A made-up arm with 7 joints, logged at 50 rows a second.
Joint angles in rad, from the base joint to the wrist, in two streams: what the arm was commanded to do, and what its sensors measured. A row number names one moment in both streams.
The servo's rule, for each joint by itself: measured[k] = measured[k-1] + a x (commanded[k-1-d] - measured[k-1]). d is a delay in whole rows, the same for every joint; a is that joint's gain. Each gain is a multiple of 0.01, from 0.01 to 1. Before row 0 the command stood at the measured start. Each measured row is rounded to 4 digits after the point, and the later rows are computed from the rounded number. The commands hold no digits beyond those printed.
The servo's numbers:
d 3
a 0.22 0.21 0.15 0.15 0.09 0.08 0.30
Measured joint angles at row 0:
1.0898 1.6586 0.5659 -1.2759 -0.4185 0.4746 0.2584
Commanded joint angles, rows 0 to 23:
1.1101 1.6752 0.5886 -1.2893 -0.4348 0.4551 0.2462
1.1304 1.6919 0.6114 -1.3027 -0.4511 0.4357 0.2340
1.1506 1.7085 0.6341 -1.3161 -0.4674 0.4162 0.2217
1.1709 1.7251 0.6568 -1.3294 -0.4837 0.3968 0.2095
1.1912 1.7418 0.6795 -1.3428 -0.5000 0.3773 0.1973
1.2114 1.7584 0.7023 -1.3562 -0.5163 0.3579 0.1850
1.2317 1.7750 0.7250 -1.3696 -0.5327 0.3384 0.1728
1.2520 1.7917 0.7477 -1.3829 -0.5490 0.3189 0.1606
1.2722 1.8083 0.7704 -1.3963 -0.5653 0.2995 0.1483
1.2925 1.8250 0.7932 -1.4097 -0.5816 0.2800 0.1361
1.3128 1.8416 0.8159 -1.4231 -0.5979 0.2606 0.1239
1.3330 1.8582 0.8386 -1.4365 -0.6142 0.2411 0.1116
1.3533 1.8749 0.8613 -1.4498 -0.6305 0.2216 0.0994
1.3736 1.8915 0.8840 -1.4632 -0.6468 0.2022 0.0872
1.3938 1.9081 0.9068 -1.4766 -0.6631 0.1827 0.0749
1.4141 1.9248 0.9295 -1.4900 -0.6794 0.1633 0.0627
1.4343 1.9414 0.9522 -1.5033 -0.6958 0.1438 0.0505
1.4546 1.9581 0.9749 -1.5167 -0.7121 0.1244 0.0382
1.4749 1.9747 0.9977 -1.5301 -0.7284 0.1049 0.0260
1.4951 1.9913 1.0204 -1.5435 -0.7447 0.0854 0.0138
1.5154 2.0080 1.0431 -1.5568 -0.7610 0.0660 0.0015
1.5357 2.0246 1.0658 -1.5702 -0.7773 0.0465 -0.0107
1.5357 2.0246 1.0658 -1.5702 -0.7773 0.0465 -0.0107
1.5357 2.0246 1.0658 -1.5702 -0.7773 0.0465 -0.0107
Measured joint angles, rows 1 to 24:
1.0898 1.6586 0.5659 -1.2759 -0.4185 0.4746 0.2584
1.0898 1.6586 0.5659 -1.2759 -0.4185 0.4746 0.2584
1.0898 1.6586 0.5659 -1.2759 -0.4185 0.4746 0.2584
1.0943 1.6621 0.5693 -1.2779 -0.4200 0.4730 0.2547
1.1022 1.6684 0.5756 -1.2816 -0.4228 0.4700 0.2485
1.1128 1.6768 0.5844 -1.2868 -0.4268 0.4657 0.2405
1.1256 1.6869 0.5953 -1.2932 -0.4319 0.4602 0.2312
1.1400 1.6984 0.6079 -1.3006 -0.4380 0.4536 0.2210
1.1557 1.7110 0.6221 -1.3089 -0.4450 0.4459 0.2102
1.1724 1.7244 0.6375 -1.3180 -0.4529 0.4373 0.1990
1.1899 1.7385 0.6540 -1.3277 -0.4615 0.4278 0.1875
1.2080 1.7532 0.6715 -1.3380 -0.4708 0.4175 0.1757
1.2266 1.7683 0.6898 -1.3488 -0.4808 0.4065 0.1638
1.2456 1.7837 0.7087 -1.3599 -0.4913 0.3948 0.1518
1.2648 1.7993 0.7282 -1.3714 -0.5024 0.3825 0.1397
1.2843 1.8152 0.7482 -1.3832 -0.5139 0.3696 0.1276
1.3039 1.8312 0.7686 -1.3952 -0.5259 0.3562 0.1155
1.3237 1.8473 0.7893 -1.4074 -0.5382 0.3423 0.1033
1.3436 1.8636 0.8103 -1.4198 -0.5509 0.3280 0.0911
1.3636 1.8799 0.8316 -1.4323 -0.5639 0.3133 0.0789
1.3836 1.8963 0.8531 -1.4450 -0.5772 0.2982 0.0667
1.4037 1.9128 0.8748 -1.4578 -0.5908 0.2827 0.0545
1.4238 1.9293 0.8966 -1.4707 -0.6047 0.2669 0.0423
1.4440 1.9458 0.9186 -1.4836 -0.6188 0.2508 0.0301

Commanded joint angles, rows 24 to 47:
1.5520 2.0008 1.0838 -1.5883 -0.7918 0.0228 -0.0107
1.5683 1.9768 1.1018 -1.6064 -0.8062 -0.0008 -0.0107
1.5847 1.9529 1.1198 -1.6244 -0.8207 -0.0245 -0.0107
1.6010 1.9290 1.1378 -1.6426 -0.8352 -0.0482 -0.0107
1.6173 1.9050 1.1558 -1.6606 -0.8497 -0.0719 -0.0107
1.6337 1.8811 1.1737 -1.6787 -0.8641 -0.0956 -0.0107
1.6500 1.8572 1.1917 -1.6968 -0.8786 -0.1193 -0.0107
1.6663 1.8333 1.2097 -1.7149 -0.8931 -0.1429 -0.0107
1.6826 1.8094 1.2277 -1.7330 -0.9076 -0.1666 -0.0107
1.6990 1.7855 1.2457 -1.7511 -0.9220 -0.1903 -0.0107
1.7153 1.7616 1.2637 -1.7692 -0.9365 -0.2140 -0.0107
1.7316 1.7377 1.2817 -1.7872 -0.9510 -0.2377 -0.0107
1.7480 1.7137 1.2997 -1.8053 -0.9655 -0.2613 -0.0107
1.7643 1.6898 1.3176 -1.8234 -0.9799 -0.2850 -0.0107
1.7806 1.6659 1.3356 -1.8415 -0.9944 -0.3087 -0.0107
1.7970 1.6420 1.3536 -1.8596 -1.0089 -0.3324 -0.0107
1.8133 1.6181 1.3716 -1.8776 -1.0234 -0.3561 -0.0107
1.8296 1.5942 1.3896 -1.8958 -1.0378 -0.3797 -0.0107
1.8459 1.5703 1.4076 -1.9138 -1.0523 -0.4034 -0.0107
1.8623 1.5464 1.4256 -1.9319 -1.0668 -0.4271 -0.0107
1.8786 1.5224 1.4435 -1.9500 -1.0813 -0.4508 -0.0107
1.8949 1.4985 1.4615 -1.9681 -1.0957 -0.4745 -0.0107
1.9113 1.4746 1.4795 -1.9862 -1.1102 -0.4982 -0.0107
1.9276 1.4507 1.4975 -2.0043 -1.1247 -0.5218 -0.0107
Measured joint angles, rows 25 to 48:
1.4642 1.9623 0.9407 -1.4966 -0.6331 0.2345 0.0179
1.4799 1.9754 0.9595 -1.5076 -0.6461 0.2195 0.0093
1.4922 1.9857 0.9754 -1.5170 -0.6579 0.2057 0.0033
1.5054 1.9889 0.9917 -1.5277 -0.6700 0.1911 -0.0009
1.5192 1.9864 1.0082 -1.5395 -0.6823 0.1757 -0.0038
1.5336 1.9794 1.0249 -1.5522 -0.6948 0.1597 -0.0059
1.5484 1.9688 1.0418 -1.5658 -0.7074 0.1431 -0.0073
1.5636 1.9554 1.0589 -1.5800 -0.7202 0.1259 -0.0083
1.5790 1.9398 1.0761 -1.5948 -0.7332 0.1082 -0.0090
1.5946 1.9225 1.0934 -1.6101 -0.7463 0.0900 -0.0095
1.6104 1.9038 1.1108 -1.6258 -0.7595 0.0714 -0.0099
1.6263 1.8840 1.1283 -1.6419 -0.7728 0.0524 -0.0101
1.6423 1.8633 1.1459 -1.6583 -0.7862 0.0330 -0.0103
1.6584 1.8419 1.1636 -1.6749 -0.7997 0.0132 -0.0104
1.6745 1.8200 1.1813 -1.6917 -0.8133 -0.0069 -0.0105
1.6907 1.7977 1.1991 -1.7087 -0.8270 -0.0273 -0.0106
1.7069 1.7750 1.2169 -1.7259 -0.8408 -0.0479 -0.0106
1.7231 1.7521 1.2347 -1.7432 -0.8546 -0.0688 -0.0106
1.7394 1.7290 1.2525 -1.7607 -0.8685 -0.0899 -0.0106
1.7557 1.7057 1.2704 -1.7782 -0.8824 -0.1112 -0.0106
1.7720 1.6823 1.2883 -1.7958 -0.8964 -0.1327 -0.0106
1.7883 1.6588 1.3062 -1.8135 -0.9104 -0.1544 -0.0106
1.8046 1.6352 1.3241 -1.8313 -0.9245 -0.1762 -0.0106
1.8209 1.6115 1.3420 -1.8491 -0.9386 -0.1982 -0.0106

